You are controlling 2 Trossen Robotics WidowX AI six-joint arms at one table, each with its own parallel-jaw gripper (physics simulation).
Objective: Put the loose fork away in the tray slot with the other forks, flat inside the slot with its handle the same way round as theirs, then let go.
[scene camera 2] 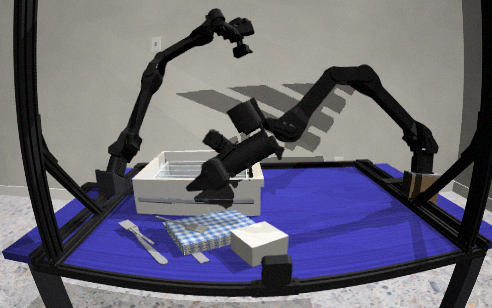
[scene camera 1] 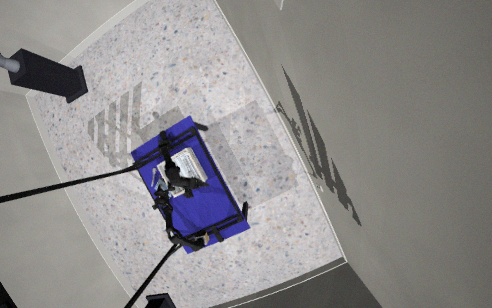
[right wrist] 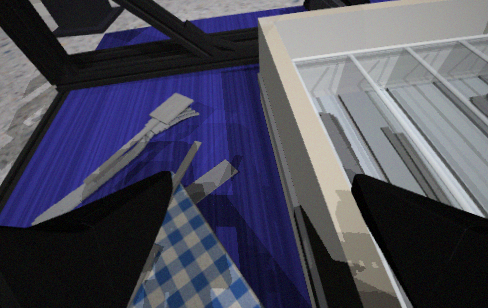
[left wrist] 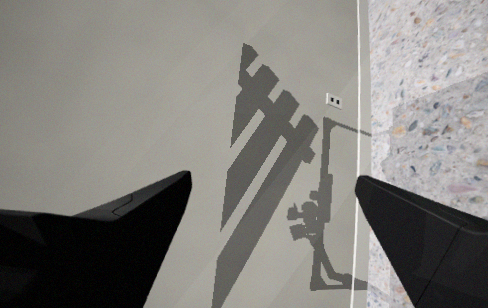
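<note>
The loose fork (right wrist: 185,118) lies on the blue table at the left of the right wrist view, its tines partly under a flat-headed utensil (right wrist: 170,107) (scene camera 2: 129,225). The white tray (right wrist: 307,117) (scene camera 2: 160,192) has clear dividers, with cutlery in several slots. Which slot holds the forks cannot be told. My right gripper (right wrist: 263,181) (scene camera 2: 200,192) is open and empty, low by the tray's near wall. In its wrist view one finger overlaps the checked napkin and the other the tray. My left gripper (left wrist: 273,181) (scene camera 2: 241,51) is open and empty, high above the tray's back side.
A blue-checked napkin (scene camera 2: 215,225) (right wrist: 200,250) lies before the tray, with a utensil (scene camera 2: 196,226) on top and another (scene camera 2: 201,257) sticking out beneath. A white box (scene camera 2: 260,241) stands at its right. A brown box (scene camera 2: 420,187) is beside the right arm's base. Black frame bars edge the table.
</note>
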